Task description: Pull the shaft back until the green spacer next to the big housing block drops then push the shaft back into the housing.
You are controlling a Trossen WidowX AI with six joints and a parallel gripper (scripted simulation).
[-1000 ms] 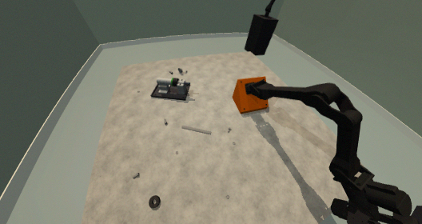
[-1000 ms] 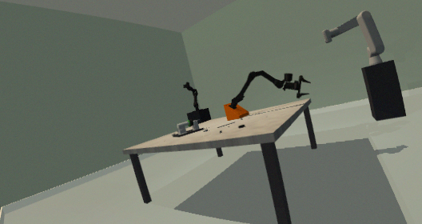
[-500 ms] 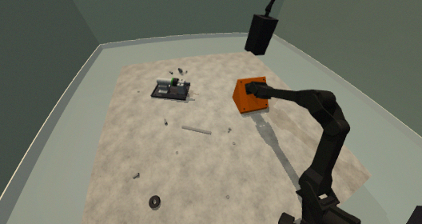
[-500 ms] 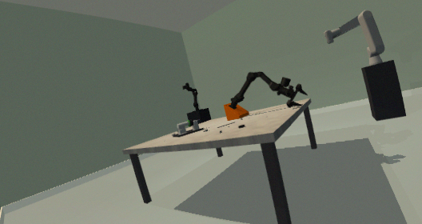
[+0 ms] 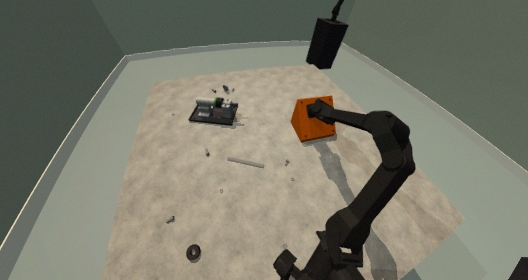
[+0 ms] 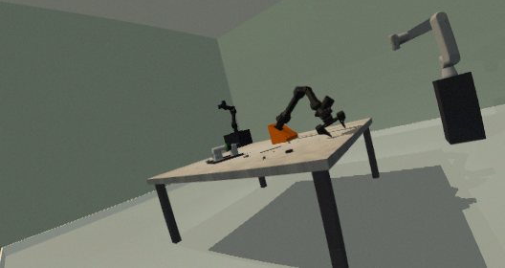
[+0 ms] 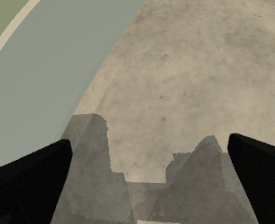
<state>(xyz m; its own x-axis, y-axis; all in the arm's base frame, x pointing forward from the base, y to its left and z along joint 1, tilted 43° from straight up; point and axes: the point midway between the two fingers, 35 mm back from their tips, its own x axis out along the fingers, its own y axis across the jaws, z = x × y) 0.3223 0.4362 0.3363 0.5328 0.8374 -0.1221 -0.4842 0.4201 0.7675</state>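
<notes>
My gripper tip is 77 cm to the left of the dark grey shaft, 8 cm short of it and 5 cm below it. The rest, counted from my gripper tip: green spacer: 77 cm to the right, 9 cm ahead, 5 cm above.
</notes>
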